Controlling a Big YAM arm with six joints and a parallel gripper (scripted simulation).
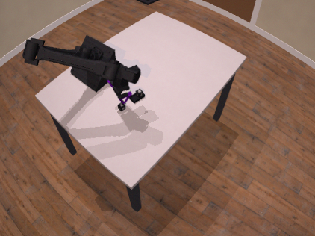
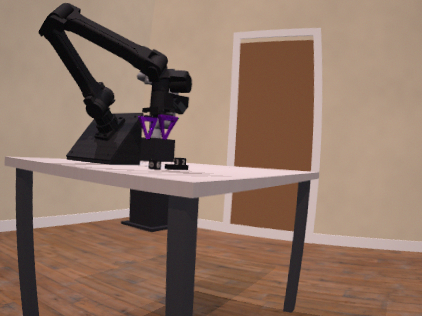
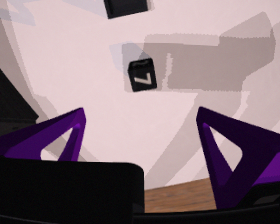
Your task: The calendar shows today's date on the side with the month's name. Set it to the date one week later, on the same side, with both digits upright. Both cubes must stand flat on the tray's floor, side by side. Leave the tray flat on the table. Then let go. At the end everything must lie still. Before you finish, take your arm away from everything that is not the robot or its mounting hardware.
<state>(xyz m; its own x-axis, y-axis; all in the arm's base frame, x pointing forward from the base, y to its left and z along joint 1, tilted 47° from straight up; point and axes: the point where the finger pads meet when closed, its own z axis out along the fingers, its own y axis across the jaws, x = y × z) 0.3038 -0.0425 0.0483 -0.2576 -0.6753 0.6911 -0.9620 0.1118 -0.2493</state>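
The black date cube is 90 mm below my hand. Round my hand: black tray (10 mm ahead, 110 mm to the left, 90 mm below).
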